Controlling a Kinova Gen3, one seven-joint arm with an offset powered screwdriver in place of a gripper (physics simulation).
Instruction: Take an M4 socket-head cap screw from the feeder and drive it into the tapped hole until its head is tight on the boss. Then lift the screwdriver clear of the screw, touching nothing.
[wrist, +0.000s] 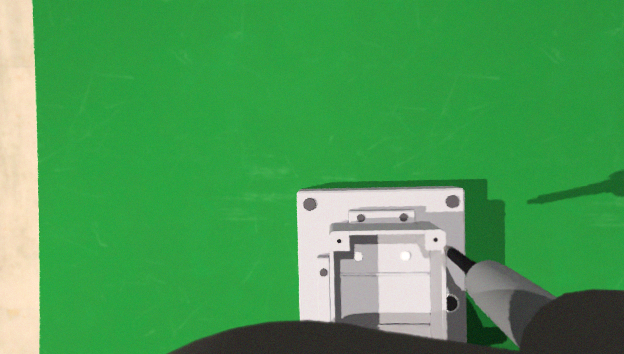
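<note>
The screwdriver (448, 249) comes in from the lower right, a grey body with a narrow black nose. Its tip shows beside the right wall of a pale, open-topped housing (438, 285), just right of and below the upper right corner boss (431, 246), which has a small dark hole. The upper left corner boss (344, 246) has a similar small dark hole. No screw head shows on either boss. Whether a screw sits at the screwdriver's tip is too small and dark to tell. The height of the tip above the parts is unclear. The feeder does not show.
The housing sits on a pale fixture plate (312, 235) with grey round fasteners. A raised block (382, 216) is above it and a black round hole (451, 303) is at its right. The green mat (175, 150) has a pale strip (17, 175) to its left. Dark arm parts cover the bottom edge.
</note>
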